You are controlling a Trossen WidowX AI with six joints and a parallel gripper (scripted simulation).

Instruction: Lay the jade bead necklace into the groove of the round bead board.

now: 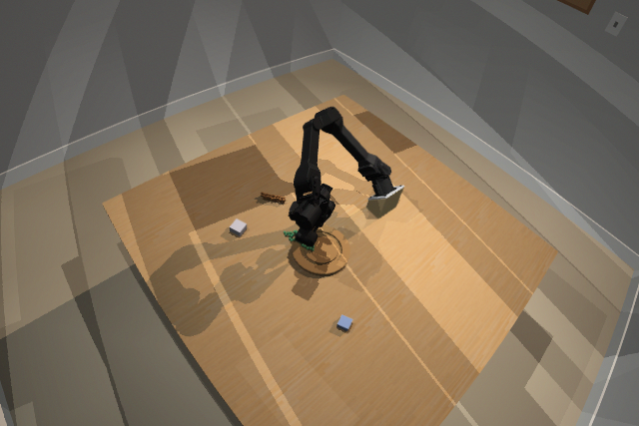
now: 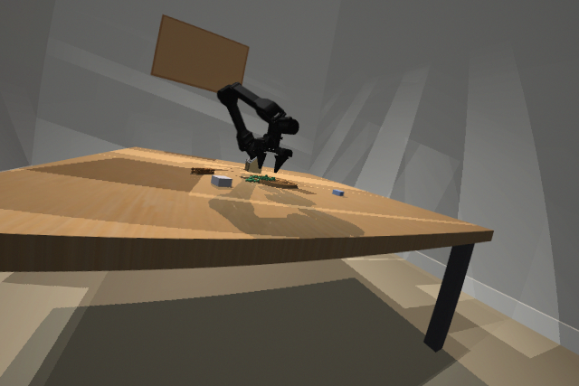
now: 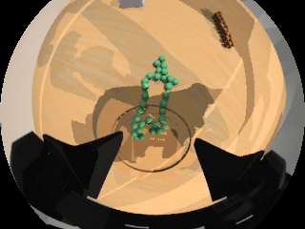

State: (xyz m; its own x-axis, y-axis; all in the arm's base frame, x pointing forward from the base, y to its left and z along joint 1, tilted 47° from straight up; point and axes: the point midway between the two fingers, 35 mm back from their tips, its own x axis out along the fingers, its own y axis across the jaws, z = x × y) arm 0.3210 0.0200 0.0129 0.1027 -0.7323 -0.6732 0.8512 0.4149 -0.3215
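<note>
Right now the round wooden bead board is 1 cm behind my gripper tip, 4 cm to the left of it and 4 cm below it. From my gripper tip the other things lie so: blue block 8 cm ahead, 30 cm to the left, 4 cm below; pale grey block 19 cm ahead, 18 cm to the right, 3 cm below.
</note>
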